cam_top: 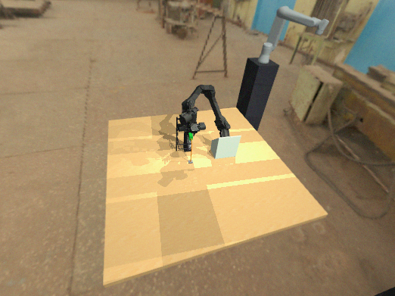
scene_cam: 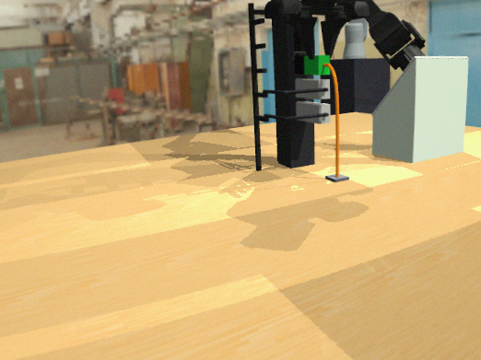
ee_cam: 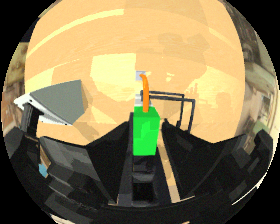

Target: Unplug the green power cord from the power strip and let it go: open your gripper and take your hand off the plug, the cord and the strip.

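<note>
The green plug lies 3 cm to the right of my gripper tip. Also, from my gripper tip: grey foot (5 cm to the left, 21 cm below).
</note>
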